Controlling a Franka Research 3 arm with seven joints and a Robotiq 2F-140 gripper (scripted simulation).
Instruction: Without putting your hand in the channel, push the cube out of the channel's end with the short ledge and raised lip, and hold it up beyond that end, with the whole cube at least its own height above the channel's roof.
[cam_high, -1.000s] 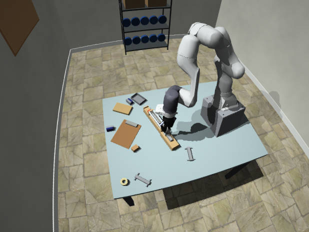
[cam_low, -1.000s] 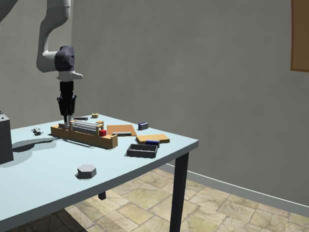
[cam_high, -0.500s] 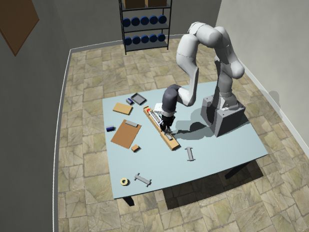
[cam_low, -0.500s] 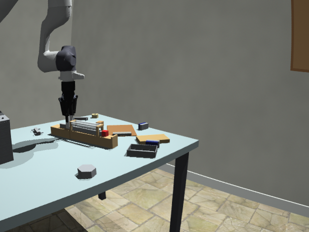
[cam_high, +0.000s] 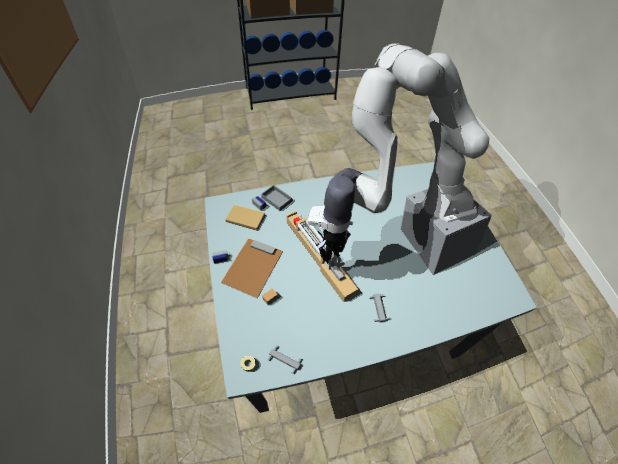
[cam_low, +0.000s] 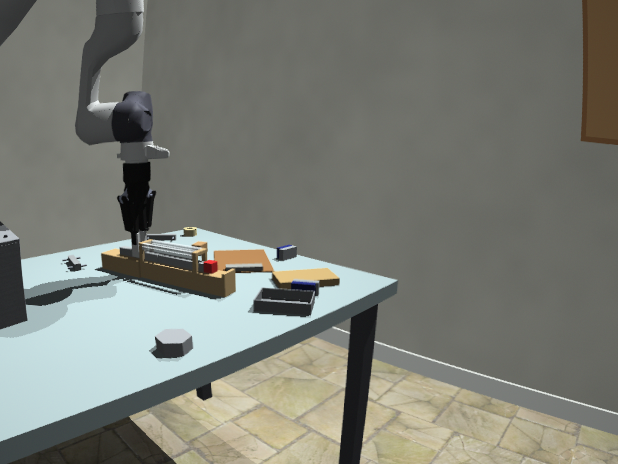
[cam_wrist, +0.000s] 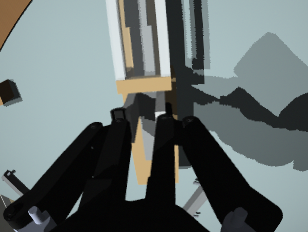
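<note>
My hand is 21 cm to the left of the red cube, 11 cm short of it and 3 cm above it. The rest, counted from my hand: small wooden block: 24 cm ahead, 10 cm to the left, 7 cm below; then wooden channel: 11 cm to the right, 5 cm ahead, 3 cm below; then grey tray: 40 cm to the right, 18 cm ahead, 8 cm below.
</note>
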